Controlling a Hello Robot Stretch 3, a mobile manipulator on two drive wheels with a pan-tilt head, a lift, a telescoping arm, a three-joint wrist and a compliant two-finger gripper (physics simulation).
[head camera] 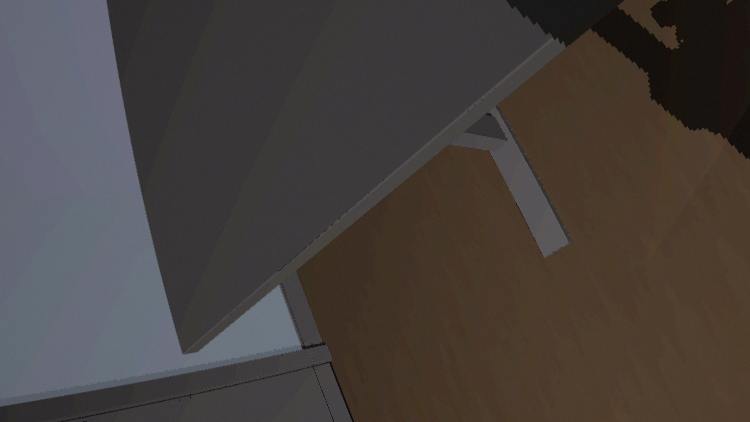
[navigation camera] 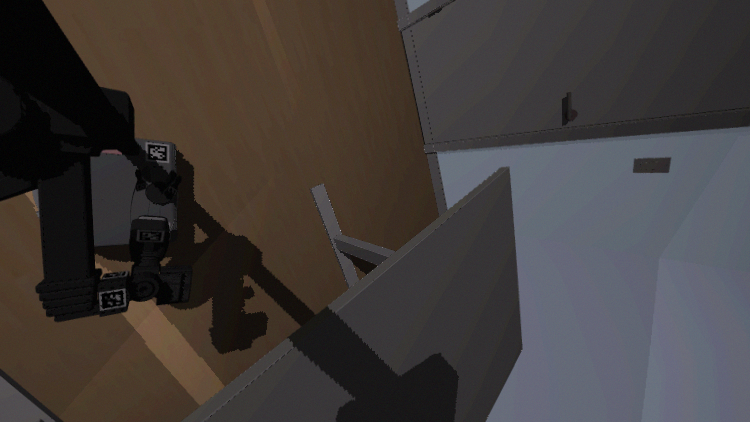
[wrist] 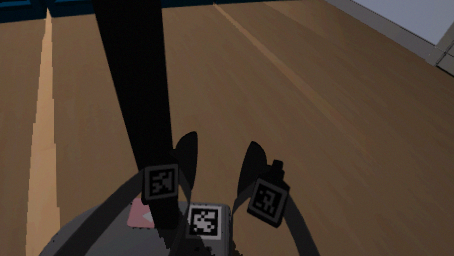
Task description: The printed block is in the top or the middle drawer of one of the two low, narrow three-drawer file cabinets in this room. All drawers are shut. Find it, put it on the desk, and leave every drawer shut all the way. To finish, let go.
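Pixels of known places: gripper, between the fingertips: (navigation camera: pixel 160 169) (wrist: pixel 221 155); robot's base, origin of its link: (navigation camera: pixel 159 190).
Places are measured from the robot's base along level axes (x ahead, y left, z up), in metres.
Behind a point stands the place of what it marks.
Note:
A grey desk (head camera: pixel 293 136) @[z 0.950, x 0.479, y -0.115 m] (navigation camera: pixel 451 262) @[z 0.950, x 0.497, y -0.104 m] with pale metal legs stands at the upper left of the head view and the lower right of the navigation view. My gripper (navigation camera: pixel 157 183) @[z 0.435, x 0.005, y 0.071 m] (wrist: pixel 221 155) @[z 0.435, x 0.005, y 0.071 m] is open, with a gap between the fingertips and no object in it. It is over my own base, beside the arm and apart from the desk. A shadow of the robot falls on the desk top. The printed block and the two file cabinets do not show in a form I can make out.
A grey door (head camera: pixel 209 401) @[z 0.511, x 1.548, y 0.443 m] (navigation camera: pixel 524 78) @[z 0.726, x 1.442, y 0.667 m] is in the wall beyond the desk. A desk leg foot (head camera: pixel 529 204) (navigation camera: pixel 325 209) reaches out onto the floor. A blue shelf unit's lower edge (wrist: pixel 22 14) @[z 0.032, x -0.967, y 1.152 m] crosses the top left of the wrist view. A pale surface (navigation camera: pixel 18 401) @[z 0.026, x -0.359, y -0.665 m] shows at the navigation view's lower-left corner.

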